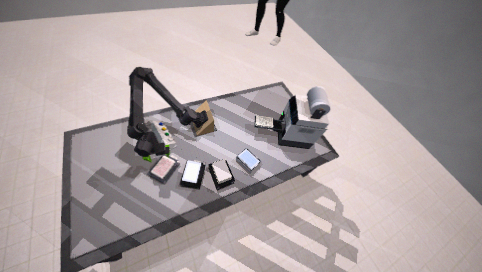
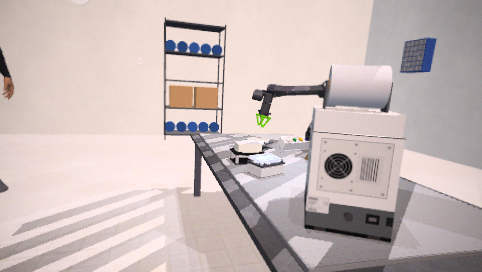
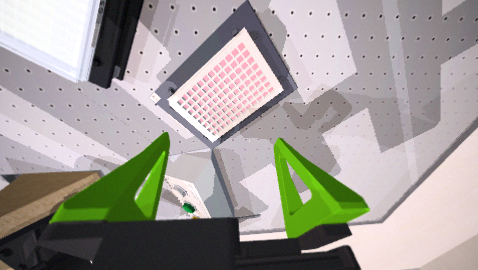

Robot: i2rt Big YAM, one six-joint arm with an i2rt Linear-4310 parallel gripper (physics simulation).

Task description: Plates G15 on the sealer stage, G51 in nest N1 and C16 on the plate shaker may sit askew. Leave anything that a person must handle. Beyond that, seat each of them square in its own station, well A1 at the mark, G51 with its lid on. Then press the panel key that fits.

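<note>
My gripper point(image 1: 157, 154) point(image 2: 262, 124) point(image 3: 225, 139) is open and empty, raised above the table near a pink-welled plate point(image 1: 164, 167) point(image 3: 227, 85). That plate has uncovered wells and lies roughly parallel to its dark base point(image 3: 200, 56), which has a small white mark at its left corner. A bright white plate point(image 1: 193, 171) point(image 3: 45, 35) sits on a black nest point(image 3: 116, 45). A pale plate point(image 1: 221, 170) point(image 2: 248, 145) sits on another black stand. A light blue plate point(image 1: 248, 159) point(image 2: 266, 159) rests on a white base point(image 2: 267, 171). A plate point(image 1: 264, 121) is on the sealer stage. Labels are unreadable.
The sealer point(image 1: 302, 127) point(image 2: 355, 120) with its roll point(image 1: 318, 100) point(image 2: 360, 85) stands at the table's far end. The key panel point(image 1: 162, 132) point(image 3: 187, 192) is beside the arm. A brown angled block point(image 1: 204, 122) point(image 3: 45, 192) stands nearby. A person point(image 1: 280, 20) point(image 2: 8, 87) is beyond the table.
</note>
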